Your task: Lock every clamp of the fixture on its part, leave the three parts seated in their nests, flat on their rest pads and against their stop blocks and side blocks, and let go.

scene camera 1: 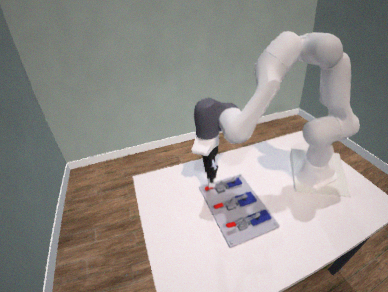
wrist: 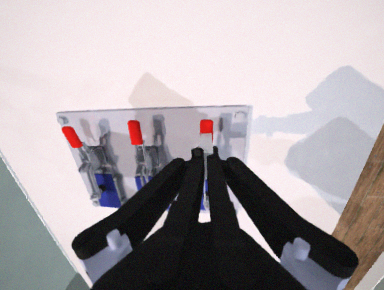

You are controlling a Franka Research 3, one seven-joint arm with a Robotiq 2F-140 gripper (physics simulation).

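The grey fixture plate (scene camera 1: 252, 235) (wrist: 177, 122) carries three toggle clamps with red handles and three blue parts. The far red handle (scene camera 1: 208, 188) (wrist: 206, 126) is right at the fingertips; its blue part (scene camera 1: 234, 183) is mostly hidden by the fingers in the wrist view. The middle handle (scene camera 1: 218, 206) (wrist: 135, 132) and near handle (scene camera 1: 230, 225) (wrist: 72, 137) lie low, pointing away from the middle blue part (scene camera 1: 246, 199) and near blue part (scene camera 1: 261, 217) (wrist: 108, 192). Exact seating and locking cannot be told. My gripper (scene camera 1: 212, 183) (wrist: 206, 142) is shut and empty, at the far handle.
The fixture lies on the white table (scene camera 1: 175, 250) (wrist: 200, 50). The robot's base (scene camera 1: 320, 175) stands at the table's right side in the scene view. The middle and near clamps stand beside the gripper, to its left in the wrist view.
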